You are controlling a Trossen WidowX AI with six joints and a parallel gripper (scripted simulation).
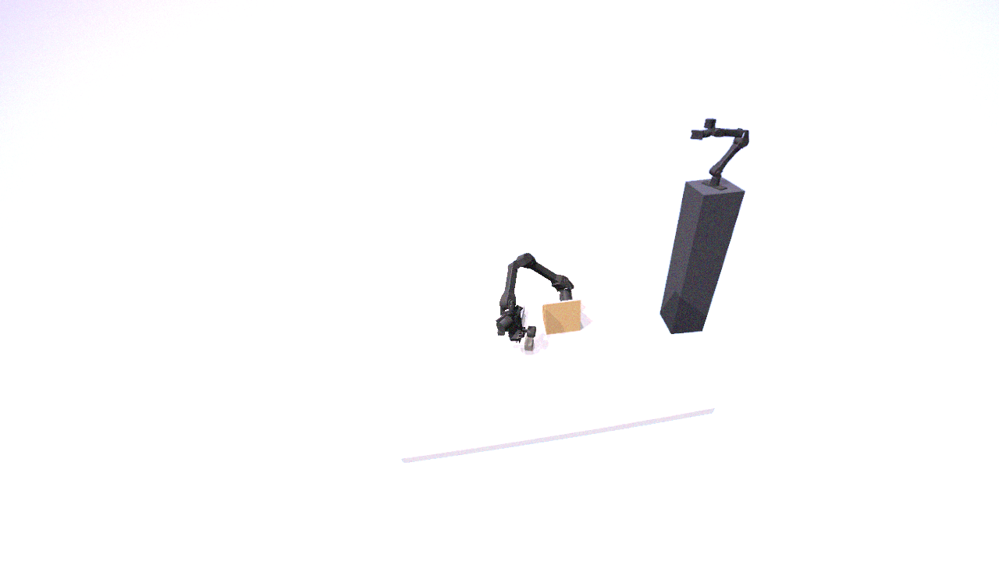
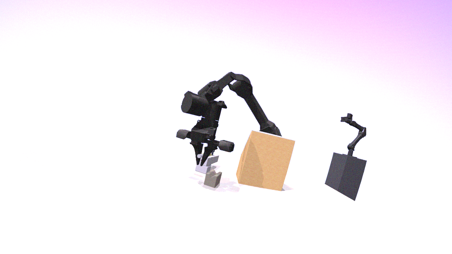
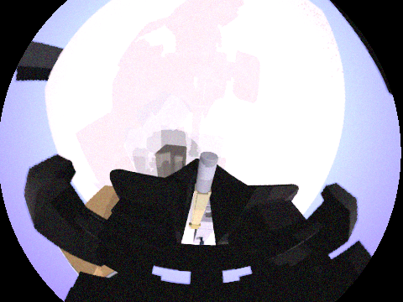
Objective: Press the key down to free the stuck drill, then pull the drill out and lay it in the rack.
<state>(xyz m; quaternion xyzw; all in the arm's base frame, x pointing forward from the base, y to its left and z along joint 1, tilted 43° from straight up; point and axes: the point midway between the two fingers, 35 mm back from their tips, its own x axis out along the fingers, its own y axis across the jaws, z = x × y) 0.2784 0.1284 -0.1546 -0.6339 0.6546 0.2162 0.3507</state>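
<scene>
Now: the v-notched rack 5 cm behind my gripper tip, 4 cm below it and 3 cm to the right of it. Round my gripper tip: yellowish key 4 cm to the right, 3 cm above, 1 cm behind; then pale grey block 21 cm to the right, 3 cm below, 1 cm behind; then thin dark pin 23 cm to the right, 2 cm behind, 1 cm below.
</scene>
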